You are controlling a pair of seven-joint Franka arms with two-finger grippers.
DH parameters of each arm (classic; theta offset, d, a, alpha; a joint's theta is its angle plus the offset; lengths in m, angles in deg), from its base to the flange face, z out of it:
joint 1: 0 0.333 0 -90
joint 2: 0 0 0 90
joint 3: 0 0.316 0.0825 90
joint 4: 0 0 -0.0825 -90
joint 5: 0 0.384 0 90
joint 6: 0 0 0.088 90
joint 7: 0 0.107 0 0
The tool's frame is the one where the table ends.
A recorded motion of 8 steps. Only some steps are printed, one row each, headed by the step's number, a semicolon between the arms.
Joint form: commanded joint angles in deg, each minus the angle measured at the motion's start. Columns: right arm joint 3, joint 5, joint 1, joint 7, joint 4, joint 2, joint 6; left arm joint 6, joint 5, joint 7, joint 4, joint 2, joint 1, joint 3.
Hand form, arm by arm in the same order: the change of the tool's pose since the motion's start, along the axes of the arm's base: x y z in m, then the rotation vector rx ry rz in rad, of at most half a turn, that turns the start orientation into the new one. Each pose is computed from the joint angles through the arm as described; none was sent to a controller.
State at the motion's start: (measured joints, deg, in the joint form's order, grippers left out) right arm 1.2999 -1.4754 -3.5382 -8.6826 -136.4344 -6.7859 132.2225; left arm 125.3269 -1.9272 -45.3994 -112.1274 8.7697 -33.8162 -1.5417
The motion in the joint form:
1: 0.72 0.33 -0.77 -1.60 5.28 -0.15 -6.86; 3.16 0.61 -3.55 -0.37 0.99 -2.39 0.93
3: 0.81 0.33 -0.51 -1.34 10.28 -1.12 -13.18; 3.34 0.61 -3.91 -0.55 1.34 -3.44 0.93
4: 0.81 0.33 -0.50 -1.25 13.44 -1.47 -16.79; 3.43 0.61 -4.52 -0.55 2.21 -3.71 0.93
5: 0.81 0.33 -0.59 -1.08 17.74 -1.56 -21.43; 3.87 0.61 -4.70 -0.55 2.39 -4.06 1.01
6: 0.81 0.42 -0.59 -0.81 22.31 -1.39 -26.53; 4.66 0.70 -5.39 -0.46 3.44 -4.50 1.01
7: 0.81 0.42 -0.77 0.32 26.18 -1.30 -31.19; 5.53 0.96 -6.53 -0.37 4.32 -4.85 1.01
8: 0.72 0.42 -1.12 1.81 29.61 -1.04 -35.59; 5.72 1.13 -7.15 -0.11 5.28 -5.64 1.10
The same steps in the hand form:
1: 0.0121 -0.0010 0.0316 0.0015 0.0255 0.0212; -0.0047 -0.0152 -0.0081 -0.0123 -0.0278 0.0319
3: 0.0195 0.0017 0.0704 -0.0001 0.0316 0.0207; -0.0114 -0.0239 -0.0129 -0.0092 -0.0224 0.0199
4: 0.0233 0.0017 0.0938 -0.0007 0.0333 0.0182; -0.0124 -0.0267 -0.0219 -0.0014 -0.0109 0.0257
5: 0.0278 0.0007 0.1230 -0.0011 0.0376 0.0121; -0.0134 -0.0295 -0.0230 -0.0042 -0.0144 0.0243
6: 0.0306 0.0006 0.1518 0.0006 0.0496 0.0053; -0.0143 -0.0347 -0.0321 -0.0020 -0.0121 0.0280
7: 0.0302 -0.0010 0.1763 0.0013 0.0645 -0.0191; -0.0146 -0.0390 -0.0392 -0.0011 -0.0141 0.0393
8: 0.0286 -0.0050 0.1961 0.0024 0.0853 -0.0542; -0.0178 -0.0460 -0.0471 0.0060 -0.0084 0.0361

